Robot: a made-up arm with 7 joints. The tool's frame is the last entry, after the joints.
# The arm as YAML. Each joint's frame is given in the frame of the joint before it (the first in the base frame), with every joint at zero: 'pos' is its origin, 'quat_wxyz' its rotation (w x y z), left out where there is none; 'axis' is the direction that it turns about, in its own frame. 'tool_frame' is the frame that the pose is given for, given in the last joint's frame.
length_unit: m
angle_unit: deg
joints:
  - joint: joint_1
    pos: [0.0, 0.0, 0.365]
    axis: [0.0, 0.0, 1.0]
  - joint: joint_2
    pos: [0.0, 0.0, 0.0]
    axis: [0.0, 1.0, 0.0]
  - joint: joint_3
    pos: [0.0, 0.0, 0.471]
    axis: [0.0, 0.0, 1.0]
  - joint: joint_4
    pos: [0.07, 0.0, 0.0]
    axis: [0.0, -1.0, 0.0]
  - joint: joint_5
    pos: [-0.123, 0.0, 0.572]
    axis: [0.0, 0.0, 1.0]
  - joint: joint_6
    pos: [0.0, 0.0, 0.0]
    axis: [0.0, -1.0, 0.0]
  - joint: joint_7
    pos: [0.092, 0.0, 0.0]
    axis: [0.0, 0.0, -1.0]
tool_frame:
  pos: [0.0, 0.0, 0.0]
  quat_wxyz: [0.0, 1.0, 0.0, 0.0]
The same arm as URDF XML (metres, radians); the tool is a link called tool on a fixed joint. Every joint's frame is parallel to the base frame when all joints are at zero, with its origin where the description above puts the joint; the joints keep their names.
<robot name="arm">
  <link name="base"/>
  <link name="link1"/>
  <link name="link2"/>
  <link name="link3"/>
  <link name="link4"/>
  <link name="link5"/>
  <link name="link6"/>
  <link name="link7"/>
  <link name="tool"/>
  <joint name="joint_1" type="continuous">
    <parent link="base"/>
    <child link="link1"/>
    <origin xyz="0 0 0.365" rpy="0 0 0"/>
    <axis xyz="0 0 1"/>
  </joint>
  <joint name="joint_2" type="continuous">
    <parent link="link1"/>
    <child link="link2"/>
    <origin xyz="0 0 0" rpy="0 0 0"/>
    <axis xyz="0 1 0"/>
  </joint>
  <joint name="joint_3" type="continuous">
    <parent link="link2"/>
    <child link="link3"/>
    <origin xyz="0 0 0.471" rpy="0 0 0"/>
    <axis xyz="0 0 1"/>
  </joint>
  <joint name="joint_4" type="continuous">
    <parent link="link3"/>
    <child link="link4"/>
    <origin xyz="0.07 0 0" rpy="0 0 0"/>
    <axis xyz="0 -1 0"/>
  </joint>
  <joint name="joint_5" type="continuous">
    <parent link="link4"/>
    <child link="link5"/>
    <origin xyz="-0.123 0 0.572" rpy="0 0 0"/>
    <axis xyz="0 0 1"/>
  </joint>
  <joint name="joint_6" type="continuous">
    <parent link="link5"/>
    <child link="link6"/>
    <origin xyz="0 0 0" rpy="0 0 0"/>
    <axis xyz="0 -1 0"/>
  </joint>
  <joint name="joint_7" type="continuous">
    <parent link="link6"/>
    <child link="link7"/>
    <origin xyz="0.092 0 0" rpy="0 0 0"/>
    <axis xyz="0 0 -1"/>
  </joint>
  <joint name="tool_joint" type="fixed">
    <parent link="link7"/>
    <child link="tool"/>
    <origin xyz="0 0 0" rpy="3.1416 0 0"/>
  </joint>
</robot>

